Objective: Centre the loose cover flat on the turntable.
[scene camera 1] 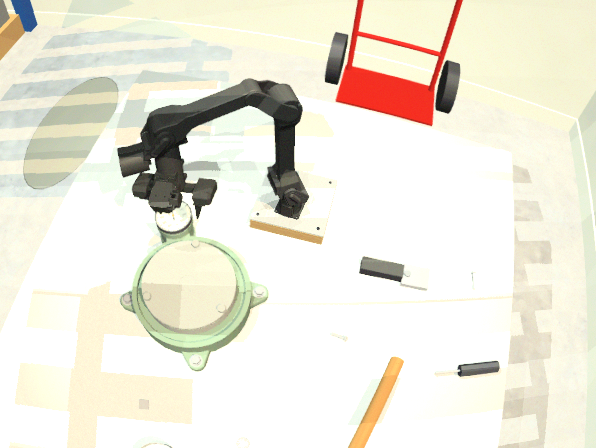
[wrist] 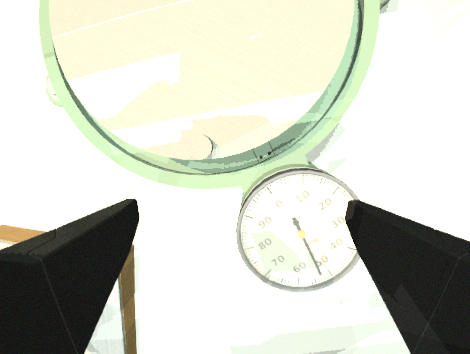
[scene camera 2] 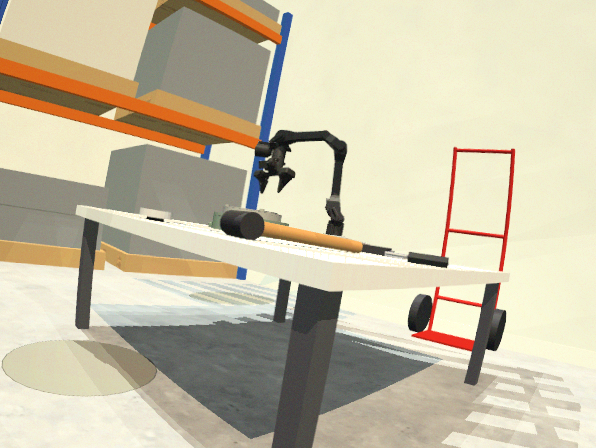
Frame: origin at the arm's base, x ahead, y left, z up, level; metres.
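Seen in the pictures: gripper, fingertip midpoint: [scene camera 1: 179, 215] [wrist: 243, 209] [scene camera 2: 269, 193]; arm's base at its link origin: [scene camera 1: 290, 206].
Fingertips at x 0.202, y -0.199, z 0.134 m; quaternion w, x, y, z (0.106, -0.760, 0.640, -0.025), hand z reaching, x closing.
Pixels of each thing's top centre, then the offset from my fingertips to it. "spot": a spot on its surface instead.
- pale round disc at its top centre: [scene camera 1: 187, 281] [scene camera 2: 253, 208] 0.112 m ahead, 0.063 m left, 0.078 m down
- dial gauge at a spot on its surface: [wrist: 285, 245] [scene camera 1: 178, 212] spot: 0.043 m back, 0.037 m right, 0.072 m down
- scraper at its top centre: [scene camera 1: 397, 269] [scene camera 2: 385, 247] 0.136 m back, 0.508 m left, 0.145 m down
- screwdriver at its top centre: [scene camera 1: 469, 368] [scene camera 2: 417, 252] 0.062 m ahead, 0.760 m left, 0.146 m down
- hammer at its top centre: [scene camera 1: 366, 431] [scene camera 2: 303, 221] 0.291 m ahead, 0.554 m left, 0.113 m down
- white round object at its top centre: [scene camera 2: 156, 210] 0.534 m ahead, 0.157 m left, 0.142 m down
A pale round disc [scene camera 1: 210, 280] [wrist: 280, 65], seemingly the cover, lies inside the rim of a green round base [scene camera 1: 191, 342] [wrist: 207, 181], seemingly the turntable. Several small round pegs stand on the disc. In scene camera 1 the gap to the rim looks wider on the near side than on the far side. Whether the disc is fully flat I cannot tell. My gripper [scene camera 1: 176, 214] [scene camera 2: 271, 191] [wrist: 243, 209] is open and empty. It hangs well above the table, over the dial gauge at the base's far side, with the disc ahead of the fingers in the wrist view.
The dial gauge [scene camera 1: 173, 219] [wrist: 285, 245] joins the green base. The arm's mounting block [scene camera 1: 285, 231] stands to its right. A scraper [scene camera 1: 381, 268], a screwdriver [scene camera 1: 478, 368] and a hammer [scene camera 1: 377, 402] [scene camera 2: 310, 237] lie on the right. A white round object [scene camera 2: 156, 214] lies near the table's left edge.
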